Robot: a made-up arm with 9 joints. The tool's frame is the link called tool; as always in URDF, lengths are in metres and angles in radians. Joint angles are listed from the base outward. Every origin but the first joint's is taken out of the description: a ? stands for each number. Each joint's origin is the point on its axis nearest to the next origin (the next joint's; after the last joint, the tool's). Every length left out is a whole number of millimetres.
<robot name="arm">
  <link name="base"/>
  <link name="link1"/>
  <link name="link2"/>
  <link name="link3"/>
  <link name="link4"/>
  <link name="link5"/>
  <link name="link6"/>
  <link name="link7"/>
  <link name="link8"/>
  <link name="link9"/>
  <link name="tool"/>
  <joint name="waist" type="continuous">
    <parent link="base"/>
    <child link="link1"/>
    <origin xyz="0.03 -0.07 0.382" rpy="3.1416 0 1.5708"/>
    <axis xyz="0 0 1"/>
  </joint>
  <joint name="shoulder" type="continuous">
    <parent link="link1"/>
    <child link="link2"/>
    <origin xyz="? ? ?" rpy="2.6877 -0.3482 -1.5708"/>
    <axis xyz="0 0 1"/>
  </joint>
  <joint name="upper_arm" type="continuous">
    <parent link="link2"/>
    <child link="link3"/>
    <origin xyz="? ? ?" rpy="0 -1.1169 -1.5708"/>
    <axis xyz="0 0 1"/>
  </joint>
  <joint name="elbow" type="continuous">
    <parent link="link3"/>
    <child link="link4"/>
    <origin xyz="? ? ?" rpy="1.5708 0 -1.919"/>
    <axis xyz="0 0 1"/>
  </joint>
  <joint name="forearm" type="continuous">
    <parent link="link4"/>
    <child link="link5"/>
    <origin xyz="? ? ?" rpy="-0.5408 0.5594 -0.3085"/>
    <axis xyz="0 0 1"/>
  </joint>
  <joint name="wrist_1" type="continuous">
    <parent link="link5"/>
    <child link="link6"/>
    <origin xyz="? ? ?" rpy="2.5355 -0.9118 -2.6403"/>
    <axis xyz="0 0 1"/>
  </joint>
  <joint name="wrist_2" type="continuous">
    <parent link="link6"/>
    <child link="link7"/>
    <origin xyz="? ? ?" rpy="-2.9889 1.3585 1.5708"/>
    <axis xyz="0 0 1"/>
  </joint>
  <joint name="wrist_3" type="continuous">
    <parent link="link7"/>
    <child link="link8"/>
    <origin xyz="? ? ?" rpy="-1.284 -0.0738 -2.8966"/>
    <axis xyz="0 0 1"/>
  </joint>
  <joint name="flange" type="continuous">
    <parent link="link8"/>
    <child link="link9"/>
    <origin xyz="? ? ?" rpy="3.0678 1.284 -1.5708"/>
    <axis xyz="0 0 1"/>
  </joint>
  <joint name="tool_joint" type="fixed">
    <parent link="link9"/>
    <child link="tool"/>
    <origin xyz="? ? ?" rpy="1.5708 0 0.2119"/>
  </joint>
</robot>
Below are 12 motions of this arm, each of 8 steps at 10 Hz.
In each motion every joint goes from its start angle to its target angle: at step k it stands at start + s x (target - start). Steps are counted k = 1, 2, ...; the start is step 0. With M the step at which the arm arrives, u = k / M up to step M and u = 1 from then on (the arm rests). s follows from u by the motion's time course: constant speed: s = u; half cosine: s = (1 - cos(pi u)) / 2; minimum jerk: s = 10 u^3 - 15 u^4 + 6 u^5.
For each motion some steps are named. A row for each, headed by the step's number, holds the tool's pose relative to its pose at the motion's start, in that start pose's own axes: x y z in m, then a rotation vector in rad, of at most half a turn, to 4 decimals.
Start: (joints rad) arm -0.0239 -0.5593 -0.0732 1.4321 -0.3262 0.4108 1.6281 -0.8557 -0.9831
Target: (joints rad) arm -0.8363 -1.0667 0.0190 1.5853 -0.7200 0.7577 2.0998 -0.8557 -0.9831
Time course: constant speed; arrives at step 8
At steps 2, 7, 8:
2: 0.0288 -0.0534 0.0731 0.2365 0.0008 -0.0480
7: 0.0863 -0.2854 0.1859 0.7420 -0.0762 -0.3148
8: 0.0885 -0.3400 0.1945 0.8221 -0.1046 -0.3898

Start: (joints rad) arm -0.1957 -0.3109 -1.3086 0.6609 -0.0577 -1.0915 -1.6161 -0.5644 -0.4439
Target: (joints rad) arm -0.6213 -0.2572 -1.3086 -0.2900 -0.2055 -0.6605 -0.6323 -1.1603 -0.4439
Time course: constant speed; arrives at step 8
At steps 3, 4, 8:
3: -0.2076 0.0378 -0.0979 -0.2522 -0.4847 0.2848
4: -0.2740 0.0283 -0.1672 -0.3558 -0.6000 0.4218
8: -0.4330 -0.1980 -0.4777 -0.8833 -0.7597 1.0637

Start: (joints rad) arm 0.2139 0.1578 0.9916 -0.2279 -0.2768 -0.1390 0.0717 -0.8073 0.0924
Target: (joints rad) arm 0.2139 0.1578 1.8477 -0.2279 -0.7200 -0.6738 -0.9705 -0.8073 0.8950
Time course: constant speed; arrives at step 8
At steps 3, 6, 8:
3: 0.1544 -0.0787 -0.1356 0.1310 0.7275 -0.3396
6: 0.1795 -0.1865 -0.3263 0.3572 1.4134 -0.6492
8: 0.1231 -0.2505 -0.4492 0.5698 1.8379 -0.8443

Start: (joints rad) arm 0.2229 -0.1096 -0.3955 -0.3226 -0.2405 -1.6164 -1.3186 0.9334 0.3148
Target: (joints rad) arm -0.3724 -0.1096 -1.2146 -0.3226 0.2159 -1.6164 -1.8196 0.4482 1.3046
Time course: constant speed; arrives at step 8
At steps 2, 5, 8:
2: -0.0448 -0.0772 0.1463 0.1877 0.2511 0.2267
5: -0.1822 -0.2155 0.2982 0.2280 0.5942 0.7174
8: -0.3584 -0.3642 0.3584 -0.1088 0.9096 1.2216

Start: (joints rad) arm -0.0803 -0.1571 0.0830 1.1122 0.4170 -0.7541 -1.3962 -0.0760 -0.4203
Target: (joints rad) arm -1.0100 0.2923 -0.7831 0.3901 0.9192 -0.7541 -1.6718 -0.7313 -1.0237
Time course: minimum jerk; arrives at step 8
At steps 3, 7, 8:
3: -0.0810 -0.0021 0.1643 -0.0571 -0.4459 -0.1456
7: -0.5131 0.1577 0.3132 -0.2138 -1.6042 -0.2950
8: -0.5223 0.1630 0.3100 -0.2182 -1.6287 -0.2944

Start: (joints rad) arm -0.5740 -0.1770 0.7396 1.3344 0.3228 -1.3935 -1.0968 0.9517 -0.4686
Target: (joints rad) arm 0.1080 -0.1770 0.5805 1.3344 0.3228 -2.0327 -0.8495 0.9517 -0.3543
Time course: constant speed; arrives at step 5
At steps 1, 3, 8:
1: 0.0516 0.0322 -0.0921 -0.0222 0.1388 -0.0460
3: 0.1089 0.0877 -0.3158 -0.1125 0.4105 -0.1460
8: 0.0921 0.1178 -0.5705 -0.2637 0.6643 -0.2520

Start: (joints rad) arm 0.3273 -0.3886 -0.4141 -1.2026 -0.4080 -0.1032 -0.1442 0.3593 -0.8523
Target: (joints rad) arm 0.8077 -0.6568 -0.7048 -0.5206 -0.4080 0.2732 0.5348 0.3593 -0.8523
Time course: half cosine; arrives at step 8
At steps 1, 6, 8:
1: 0.0278 -0.0199 0.0119 0.0208 -0.0065 -0.0429
6: 0.3737 -0.6213 0.0312 0.0801 -0.1499 -1.0681
8: 0.3740 -0.7282 0.0023 0.0019 -0.1686 -1.2492

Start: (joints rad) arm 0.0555 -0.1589 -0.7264 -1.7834 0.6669 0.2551 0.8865 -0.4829 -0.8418
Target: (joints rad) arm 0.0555 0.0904 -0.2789 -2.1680 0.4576 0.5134 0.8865 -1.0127 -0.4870
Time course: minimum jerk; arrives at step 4
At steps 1, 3, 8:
1: -0.0182 -0.0001 0.0580 0.1279 0.0956 0.0423
3: -0.0844 -0.1019 0.3675 0.9014 0.9829 0.5520
8: -0.0887 -0.1154 0.3899 0.9667 1.1151 0.6414

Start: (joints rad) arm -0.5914 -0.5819 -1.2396 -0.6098 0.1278 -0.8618 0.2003 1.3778 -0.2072
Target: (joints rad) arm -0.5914 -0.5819 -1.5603 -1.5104 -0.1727 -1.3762 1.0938 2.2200 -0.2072
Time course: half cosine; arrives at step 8
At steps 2, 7, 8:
2: 0.1144 -0.0017 -0.0858 -0.2586 -0.0899 -0.2846
7: 0.3326 -0.6787 -0.1783 -1.6375 -0.0334 -1.9671
8: 0.3075 -0.7070 -0.1628 -1.6863 -0.0044 -2.0531

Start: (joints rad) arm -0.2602 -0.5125 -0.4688 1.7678 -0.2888 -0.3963 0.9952 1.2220 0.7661
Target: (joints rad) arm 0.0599 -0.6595 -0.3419 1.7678 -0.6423 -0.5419 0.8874 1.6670 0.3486
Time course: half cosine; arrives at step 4
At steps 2, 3, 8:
2: 0.1111 0.0077 0.0195 -0.0371 -0.2246 -0.3492
3: 0.1991 -0.0098 0.0265 -0.1301 -0.3472 -0.5970
8: 0.2363 -0.0234 0.0266 -0.1851 -0.3877 -0.6964

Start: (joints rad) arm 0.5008 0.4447 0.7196 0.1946 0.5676 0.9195 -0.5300 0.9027 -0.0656
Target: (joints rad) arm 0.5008 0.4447 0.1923 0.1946 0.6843 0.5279 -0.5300 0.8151 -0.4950
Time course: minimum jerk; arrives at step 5
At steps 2, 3, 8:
2: 0.0787 -0.0516 0.0192 -0.0261 -0.1865 -0.1381
3: 0.1501 -0.1209 0.0658 -0.0559 -0.4164 -0.2893
8: 0.1914 -0.1849 0.1245 -0.0808 -0.6269 -0.4141

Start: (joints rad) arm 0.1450 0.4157 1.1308 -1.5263 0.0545 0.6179 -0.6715 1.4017 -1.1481
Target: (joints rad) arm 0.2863 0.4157 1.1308 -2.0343 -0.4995 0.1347 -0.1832 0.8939 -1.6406
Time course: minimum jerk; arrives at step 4
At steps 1, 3, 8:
1: -0.0091 0.0106 -0.0353 -0.0522 -0.0014 0.0226
3: -0.1462 0.0349 -0.2663 -0.4716 -0.2723 0.3120
8: -0.1691 0.0324 -0.2863 -0.5123 -0.3414 0.3673

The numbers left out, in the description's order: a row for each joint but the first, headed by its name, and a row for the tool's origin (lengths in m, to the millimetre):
shoulder: 0.141 0.133 0
upper_arm: -0.016 0.213 0
elbow: -0.122 -0.19 0
forearm: 0.082 0.029 0
wrist_1: -0.066 -0.058 0
wrist_2: 0.051 0.194 0
wrist_3: -0.082 0.207 0
flange: 0.156 0.368 0
tool: 0.057 -0.029 0

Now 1 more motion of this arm.
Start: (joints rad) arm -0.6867 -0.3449 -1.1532 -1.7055 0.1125 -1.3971 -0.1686 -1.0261 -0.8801
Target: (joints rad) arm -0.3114 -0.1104 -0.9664 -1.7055 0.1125 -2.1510 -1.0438 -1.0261 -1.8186
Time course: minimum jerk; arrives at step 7
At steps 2, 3, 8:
2: 0.0571 -0.0283 -0.0096 -0.0715 -0.1160 -0.1165
3: 0.1405 -0.0852 -0.0183 -0.2020 -0.2926 -0.2855
8: 0.3180 -0.3106 -0.0041 -0.6979 -0.7338 -0.6803

